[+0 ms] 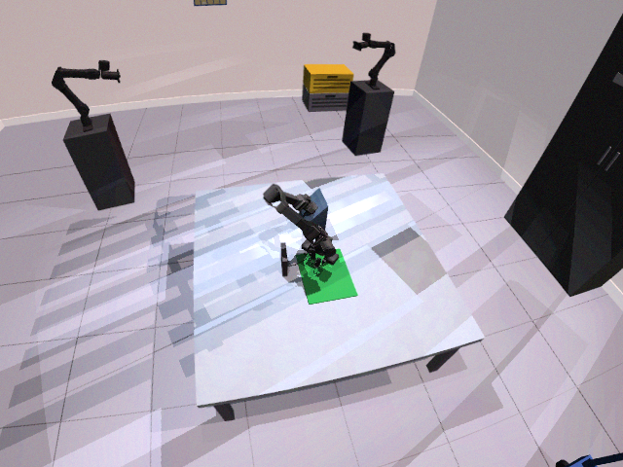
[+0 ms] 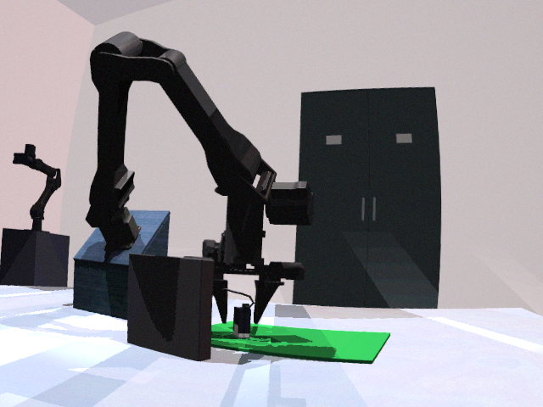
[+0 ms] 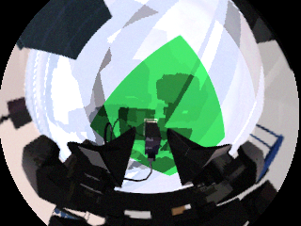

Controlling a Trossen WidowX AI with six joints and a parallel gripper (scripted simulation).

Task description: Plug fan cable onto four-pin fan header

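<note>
Right now the black plug is 10 mm to the right of my gripper tip, 10 mm ahead of it and 10 mm above it. From my gripper tip the other things lie so: black fan block: 160 mm to the right, 40 mm behind, 40 mm above; then green board: 70 mm ahead, 40 mm below, 10 mm to the left.
</note>
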